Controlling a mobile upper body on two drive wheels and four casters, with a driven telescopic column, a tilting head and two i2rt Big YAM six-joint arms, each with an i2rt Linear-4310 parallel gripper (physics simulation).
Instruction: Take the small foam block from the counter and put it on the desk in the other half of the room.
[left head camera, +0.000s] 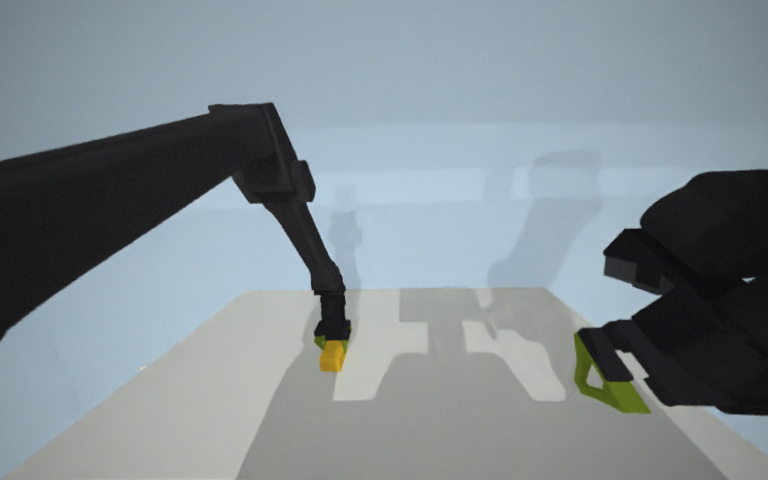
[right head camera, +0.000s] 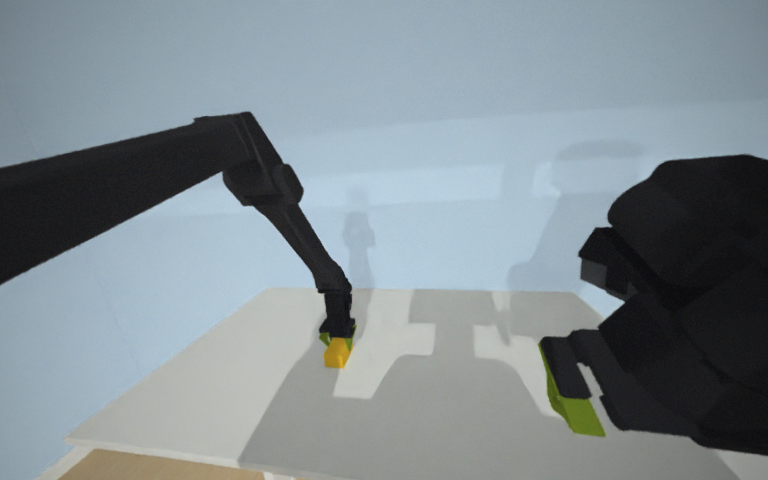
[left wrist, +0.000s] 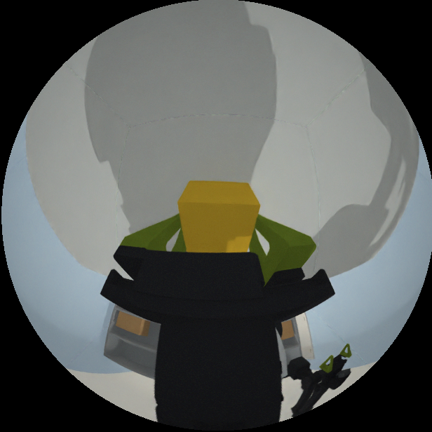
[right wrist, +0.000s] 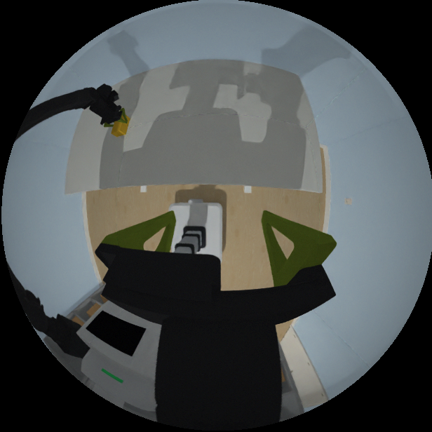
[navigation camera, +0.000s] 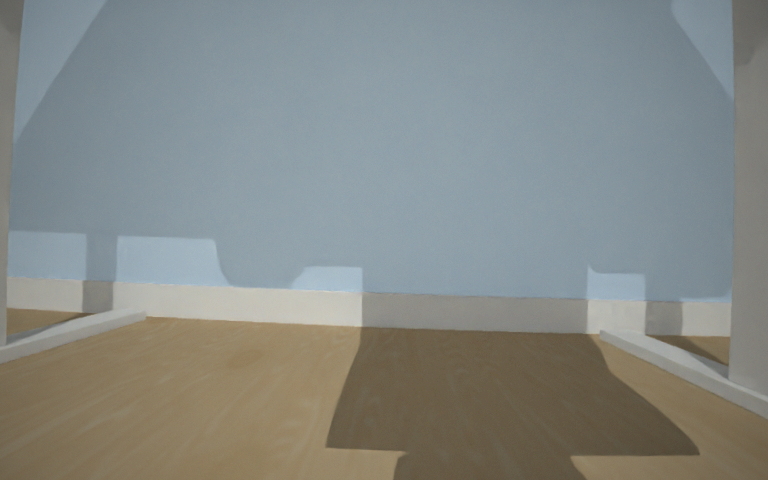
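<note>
The small foam block, orange-yellow, is between the green fingers of my left gripper, which is shut on it. Block and gripper are over the far left part of the pale desk top; the block's height above it is hard to tell. My right gripper is open and empty, near the desk's front right; it also shows small in the left wrist view. The counter cannot be made out.
A blue wall stands behind the desk. Desk legs with long white feet flank the navigation view. A grey shelf with brown boxes shows in the left wrist view.
</note>
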